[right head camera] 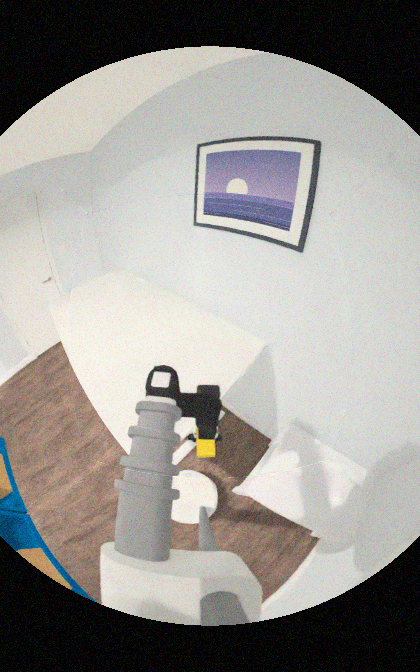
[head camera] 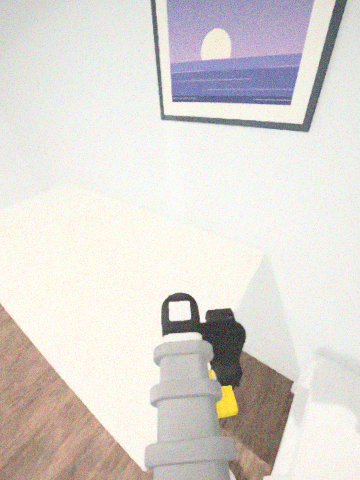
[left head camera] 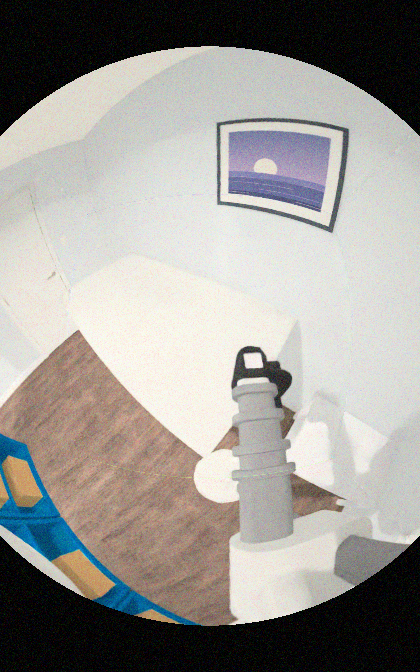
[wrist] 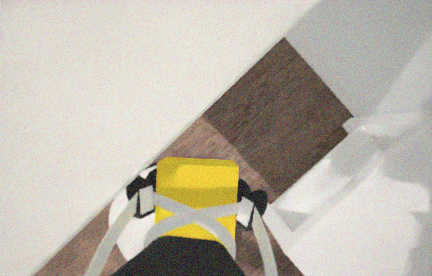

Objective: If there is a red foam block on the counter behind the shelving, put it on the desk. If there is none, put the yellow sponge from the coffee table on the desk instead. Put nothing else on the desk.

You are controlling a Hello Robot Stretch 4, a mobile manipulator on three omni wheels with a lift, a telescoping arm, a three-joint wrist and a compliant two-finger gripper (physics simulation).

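Places are measured from the robot's base along level axes (x ahead, y left, z up), in millimetres.
Where they show: gripper, between the fingertips: (wrist: pixel 198 189).
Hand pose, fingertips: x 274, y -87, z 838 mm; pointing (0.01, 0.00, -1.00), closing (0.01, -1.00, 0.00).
After its pixels a point has its place.
A yellow sponge (head camera: pixel 227 404) @[y -100, x 221, z 886 mm] (right head camera: pixel 205 448) (wrist: pixel 197 175) @[y -85, x 295, z 886 mm] is held between the fingers of my gripper (wrist: pixel 198 189) @[y -87, x 274, z 838 mm] (right head camera: pixel 205 438), which is shut on it. In the wrist view the sponge hangs above the wood floor, just beside the edge of a large pale top (head camera: pixel 110 270) @[y 271, x 679, z 922 mm] (left head camera: pixel 165 335) (right head camera: pixel 150 320) (wrist: pixel 90 75) @[y -12, x 353, z 922 mm]. I cannot tell for sure whether this top is the desk or the counter. No object shows on its visible part. In the left head view the arm hides the sponge. No red foam block shows.
A white piece of furniture (right head camera: pixel 270 482) (wrist: pixel 360 225) @[y -512, x 141, z 422 mm] stands to the right, near the wall. Blue shelving (left head camera: pixel 47 545) (right head camera: pixel 12 530) with tan boxes is at the lower left. A framed picture (head camera: pixel 240 80) @[y -230, x 849, z 1511 mm] hangs above the large top. A door (right head camera: pixel 25 280) is at the far left.
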